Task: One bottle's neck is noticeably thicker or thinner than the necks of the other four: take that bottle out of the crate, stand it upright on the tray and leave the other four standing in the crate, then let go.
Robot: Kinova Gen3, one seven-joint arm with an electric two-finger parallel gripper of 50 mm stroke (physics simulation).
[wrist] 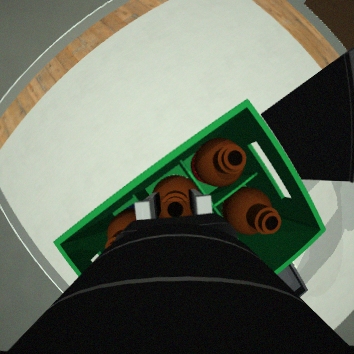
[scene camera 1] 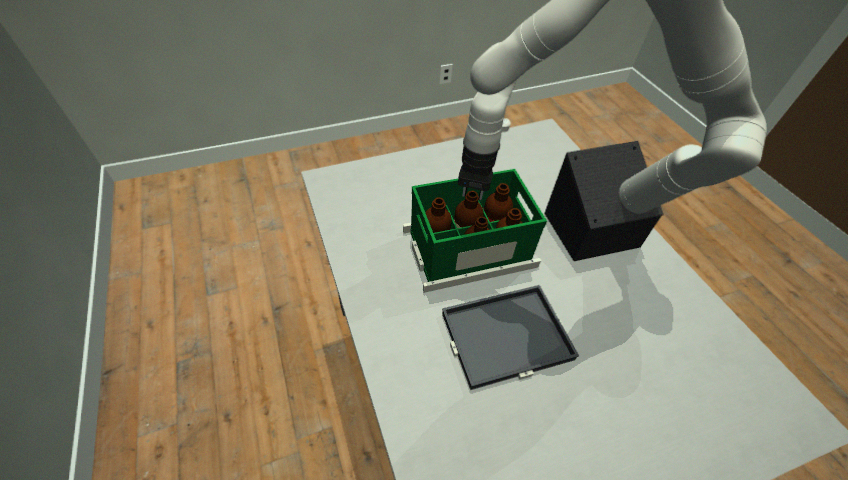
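Seen in the pictures: gripper, fingertip midpoint: (wrist: 174,199) (scene camera 1: 472,195); arm's base at its link origin: (scene camera 1: 636,195).
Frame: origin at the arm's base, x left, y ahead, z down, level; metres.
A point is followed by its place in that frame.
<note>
The green crate (scene camera 1: 440,261) @(z 0.058, x 0.007, y 0.519 m) (wrist: 300,215) @(z 0.016, x -0.001, y 0.271 m) holds five brown bottles. My gripper (scene camera 1: 472,192) @(z 0.009, x -0.129, y 0.387 m) (wrist: 174,199) @(z 0.009, x -0.129, y 0.387 m) is shut on the neck of the back-middle bottle (scene camera 1: 468,212) @(z 0.038, x -0.102, y 0.405 m) (wrist: 175,186) @(z 0.036, x -0.138, y 0.378 m), which stands upright in its compartment. The back-left bottle (scene camera 1: 438,218) @(z 0.036, x -0.103, y 0.485 m) (wrist: 120,227) @(z 0.035, x -0.141, y 0.471 m), back-right bottle (scene camera 1: 498,205) @(z 0.040, x -0.104, y 0.322 m) (wrist: 217,162) @(z 0.009, x -0.131, y 0.322 m) and front-right bottle (scene camera 1: 512,217) @(z 0.005, x -0.028, y 0.327 m) (wrist: 247,212) @(z 0.030, x -0.051, y 0.326 m) stand around it. The front-middle bottle (scene camera 1: 480,224) @(z -0.001, x -0.026, y 0.412 m) is hidden behind the gripper in the wrist view. The dark grey tray (scene camera 1: 499,344) @(z 0.155, x 0.201, y 0.442 m) lies empty in front of the crate. Small differences in neck thickness are hard to tell.
A black block (scene camera 1: 606,184) @(z -0.019, x -0.042, y 0.067 m) (wrist: 315,120) @(z 0.038, x -0.078, y 0.142 m) stands right of the crate, with the arm's base on it. White strips (scene camera 1: 482,275) @(z 0.139, x 0.024, y 0.407 m) lie along the crate's front and left side. Small white stops (scene camera 1: 526,374) @(z 0.146, x 0.286, y 0.420 m) sit at the tray's edges. The crate's walls rise around the bottles.
</note>
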